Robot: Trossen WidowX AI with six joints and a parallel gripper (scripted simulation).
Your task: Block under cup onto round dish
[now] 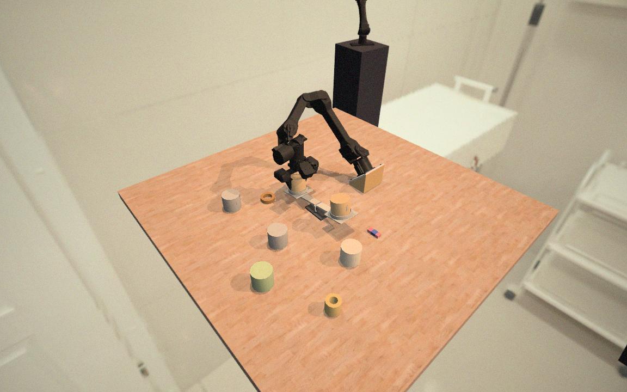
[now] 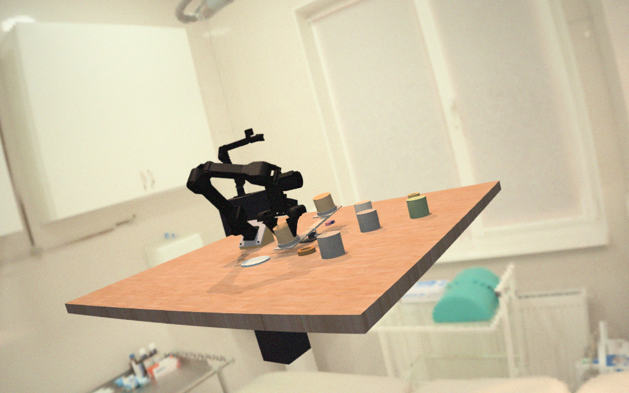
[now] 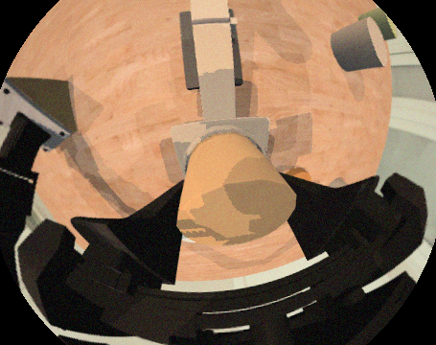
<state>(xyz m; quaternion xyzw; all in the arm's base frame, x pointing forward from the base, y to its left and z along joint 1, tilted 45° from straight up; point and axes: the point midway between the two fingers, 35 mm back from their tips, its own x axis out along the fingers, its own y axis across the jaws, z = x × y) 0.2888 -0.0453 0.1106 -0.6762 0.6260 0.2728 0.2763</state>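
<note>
Right now my gripper tip is 6 cm past the round white dish, 12 cm to the left of it and 4 cm above it. Round my gripper tip: small balance 14 cm to the left, 1 cm below; then grey block right at my gripper tip; then cup 1 cm behind, 27 cm to the left, 7 cm above.
</note>
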